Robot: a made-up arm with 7 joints.
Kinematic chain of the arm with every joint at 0, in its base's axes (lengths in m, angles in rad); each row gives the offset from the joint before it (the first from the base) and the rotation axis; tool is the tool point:
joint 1: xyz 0 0 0.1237 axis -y
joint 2: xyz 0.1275 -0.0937 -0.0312 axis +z
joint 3: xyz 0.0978 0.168 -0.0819 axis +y
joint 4: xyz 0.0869 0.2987 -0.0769 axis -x
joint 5: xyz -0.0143 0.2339 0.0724 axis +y
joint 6: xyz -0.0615 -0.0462 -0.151 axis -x
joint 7: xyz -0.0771 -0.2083 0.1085 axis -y
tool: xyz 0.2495 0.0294 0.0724
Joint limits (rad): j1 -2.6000..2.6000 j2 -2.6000..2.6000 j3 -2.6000..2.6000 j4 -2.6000..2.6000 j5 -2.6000..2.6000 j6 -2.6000..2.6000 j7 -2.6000..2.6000
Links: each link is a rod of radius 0.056 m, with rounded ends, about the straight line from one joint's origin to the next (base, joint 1, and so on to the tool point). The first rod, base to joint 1, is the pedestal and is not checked.
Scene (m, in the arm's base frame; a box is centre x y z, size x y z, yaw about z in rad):
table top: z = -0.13
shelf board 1: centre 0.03 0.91 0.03 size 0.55 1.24 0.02 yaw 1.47
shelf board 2: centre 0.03 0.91 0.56 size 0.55 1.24 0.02 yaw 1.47
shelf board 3: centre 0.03 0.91 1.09 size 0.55 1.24 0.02 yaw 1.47
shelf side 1: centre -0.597 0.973 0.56 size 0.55 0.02 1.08 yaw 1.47
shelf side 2: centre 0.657 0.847 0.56 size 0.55 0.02 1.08 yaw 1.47
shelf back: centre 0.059 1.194 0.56 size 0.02 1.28 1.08 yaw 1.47
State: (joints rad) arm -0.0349 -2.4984 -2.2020 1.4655 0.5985 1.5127 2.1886
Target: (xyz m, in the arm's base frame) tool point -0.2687 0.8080 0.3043
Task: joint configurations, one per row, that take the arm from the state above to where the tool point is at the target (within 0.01 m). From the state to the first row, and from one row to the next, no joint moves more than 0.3 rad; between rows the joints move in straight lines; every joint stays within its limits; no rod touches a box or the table.
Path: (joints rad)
1: -0.0259 -2.2370 -2.2805 1.5034 0.8543 1.4142 2.0846
2: -0.0168 -1.9757 -2.3589 1.5412 1.1100 1.3157 1.9805
3: -0.0078 -1.7143 -2.4374 1.5791 1.3658 1.2173 1.8765
4: 0.0012 -1.4529 -2.5158 1.6169 1.6215 1.1188 1.7724
5: 0.0103 -1.1915 -2.5943 1.6548 1.8773 1.0203 1.6684
6: 0.1784 -0.9142 -2.5954 1.6411 1.9099 0.9266 1.6388
7: 0.3465 -0.6369 -2.5966 1.6273 1.9425 0.8330 1.6092
8: 0.5146 -0.3595 -2.5977 1.6136 1.9751 0.7393 1.5797
9: 0.6826 -0.0822 -2.5989 1.5999 2.0077 0.6457 1.5501
10: 0.8507 0.1951 -2.6000 1.5862 2.0403 0.5520 1.5205
11: 0.9042 0.2237 -2.6000 1.4840 1.8096 0.8136 1.7531
12: 0.9576 0.2522 -2.6000 1.3817 1.5788 1.0752 1.9857

